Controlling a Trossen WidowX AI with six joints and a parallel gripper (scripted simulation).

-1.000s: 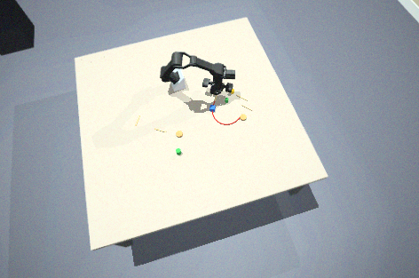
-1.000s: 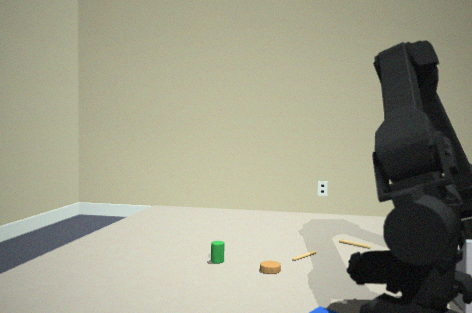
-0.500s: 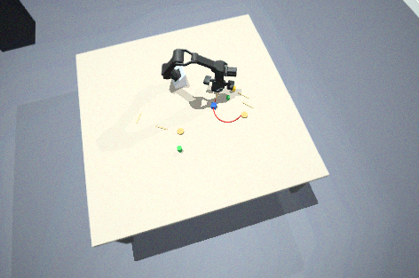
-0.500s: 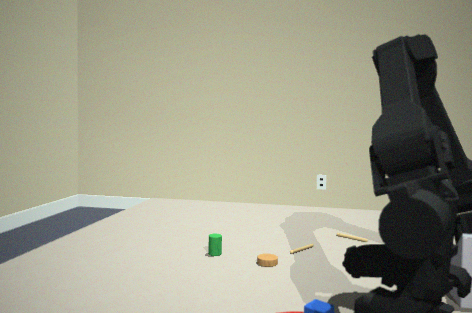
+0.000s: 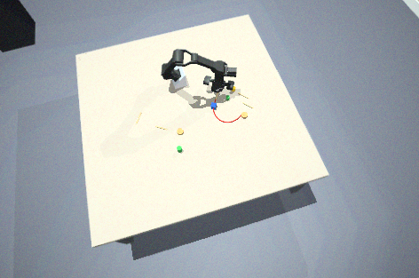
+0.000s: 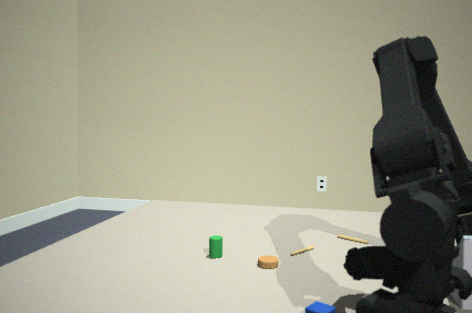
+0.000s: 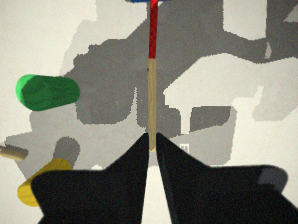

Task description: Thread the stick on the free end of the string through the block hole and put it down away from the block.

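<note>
Now: gripper tip 40 mm short of the thin wooden stick, 20 mm to the left of it and 10 mm below it. From my gripper tip the other things lie so: yellow piece (90 mm to the left, 20 mm ahead, 20 mm above); then green cylinder (80 mm ahead, 40 mm to the left, 20 mm above); then blue block (100 mm ahead, 60 mm to the right, 20 mm above).
</note>
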